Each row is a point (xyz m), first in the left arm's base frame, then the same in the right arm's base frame.
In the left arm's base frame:
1: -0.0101 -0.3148 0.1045
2: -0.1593 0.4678 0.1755
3: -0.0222 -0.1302 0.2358
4: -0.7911 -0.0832 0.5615
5: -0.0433 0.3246 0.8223
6: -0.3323 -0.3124 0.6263
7: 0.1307 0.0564 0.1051
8: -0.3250 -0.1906 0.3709
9: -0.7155 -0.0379 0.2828
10: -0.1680 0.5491 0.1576
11: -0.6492 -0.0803 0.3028
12: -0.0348 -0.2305 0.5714
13: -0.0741 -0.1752 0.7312
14: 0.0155 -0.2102 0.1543
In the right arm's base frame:
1: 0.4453 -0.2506 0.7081
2: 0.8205 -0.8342 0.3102
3: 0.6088 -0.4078 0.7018
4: 1.3074 -0.0560 0.4057
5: 1.2084 -0.8163 0.8593
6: 1.0288 -0.1128 0.8374
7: 0.4784 -0.6387 0.6311
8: 0.8653 -0.2032 0.6248
9: 1.0644 -0.1172 0.2553
10: 0.8363 -0.8969 0.2570
11: 1.0295 -0.1183 0.3286
12: 0.8433 -0.3376 0.9526
13: 1.0049 -0.3731 1.0051
14: 0.5007 -0.3555 0.7092

